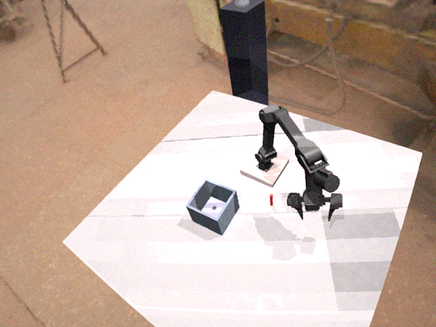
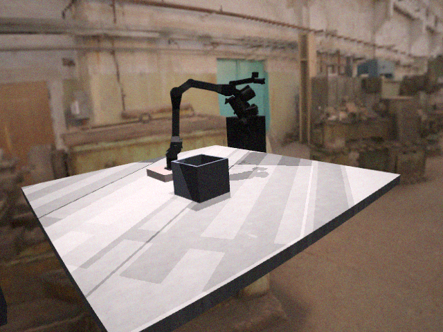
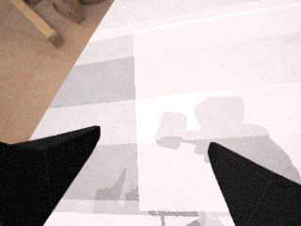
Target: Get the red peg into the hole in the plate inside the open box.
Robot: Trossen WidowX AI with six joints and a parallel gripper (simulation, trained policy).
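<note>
The red peg lies 6 cm behind my gripper tip, 23 cm to the right of it and 14 cm below it.
</note>
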